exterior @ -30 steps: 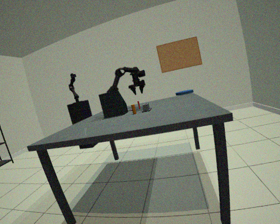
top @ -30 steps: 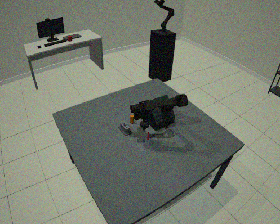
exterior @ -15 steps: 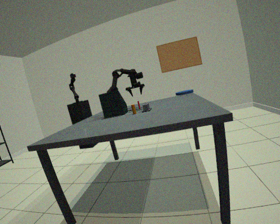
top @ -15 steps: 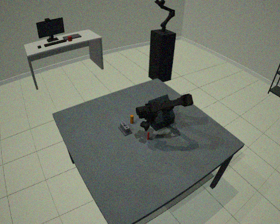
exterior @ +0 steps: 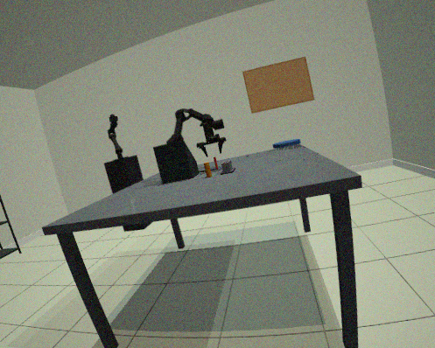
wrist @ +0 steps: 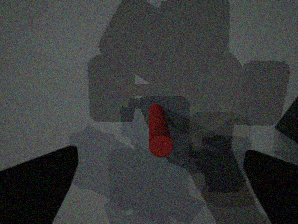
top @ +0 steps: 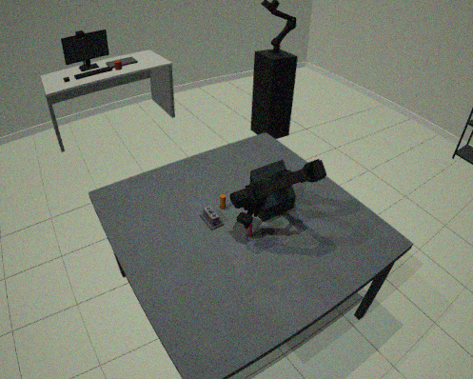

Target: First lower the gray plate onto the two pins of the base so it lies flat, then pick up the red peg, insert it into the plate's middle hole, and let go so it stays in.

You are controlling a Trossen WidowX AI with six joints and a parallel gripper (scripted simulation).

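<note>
Right now the red peg is 50 mm below my gripper tip. Also, from my gripper tip: orange cylinder: 240 mm to the right, 50 mm below, 10 mm ahead; gray plate: 190 mm to the right, 110 mm ahead, 50 mm below.
</note>
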